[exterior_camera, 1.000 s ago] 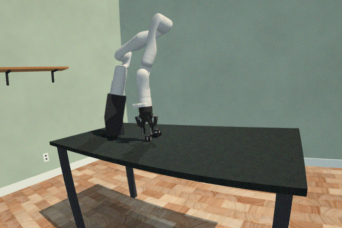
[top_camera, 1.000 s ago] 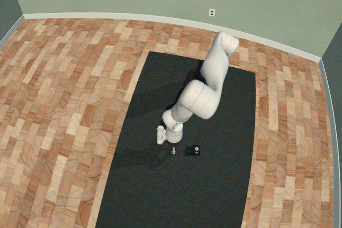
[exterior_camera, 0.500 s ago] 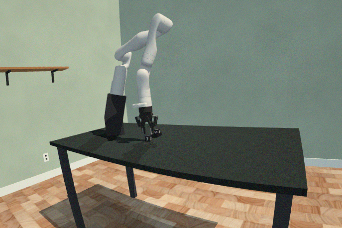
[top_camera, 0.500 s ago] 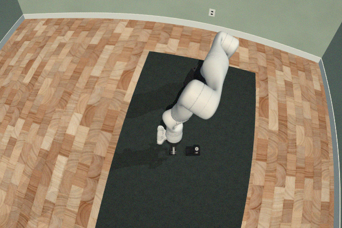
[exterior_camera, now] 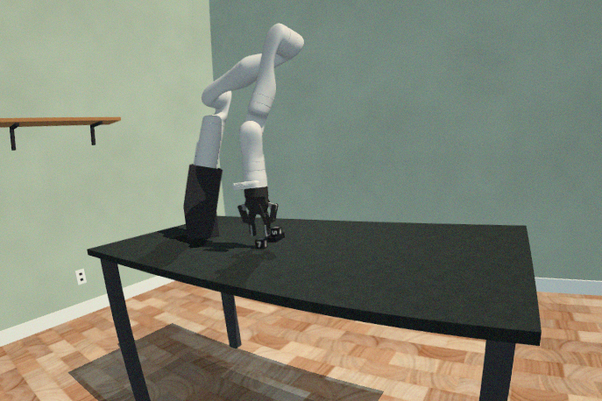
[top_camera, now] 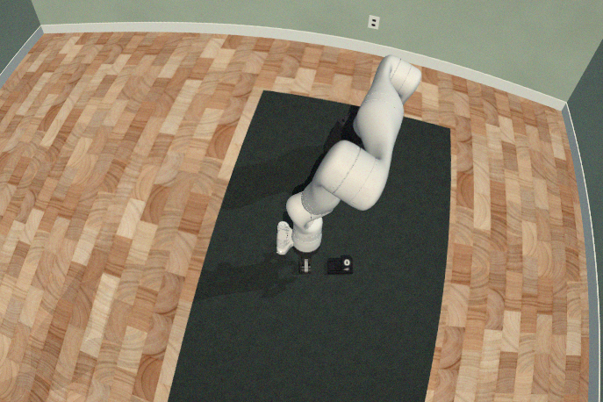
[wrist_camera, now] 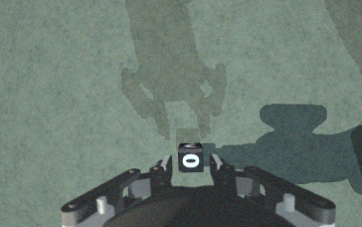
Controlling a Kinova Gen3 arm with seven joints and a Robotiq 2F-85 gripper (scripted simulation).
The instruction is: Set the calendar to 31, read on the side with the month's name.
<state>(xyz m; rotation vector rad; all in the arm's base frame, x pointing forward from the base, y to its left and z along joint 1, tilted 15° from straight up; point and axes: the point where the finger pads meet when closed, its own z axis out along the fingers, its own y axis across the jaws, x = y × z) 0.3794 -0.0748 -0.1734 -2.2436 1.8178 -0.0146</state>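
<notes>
My gripper is now 100 mm to the right of the black calendar tray, 50 mm above it and 30 mm past it.
</notes>
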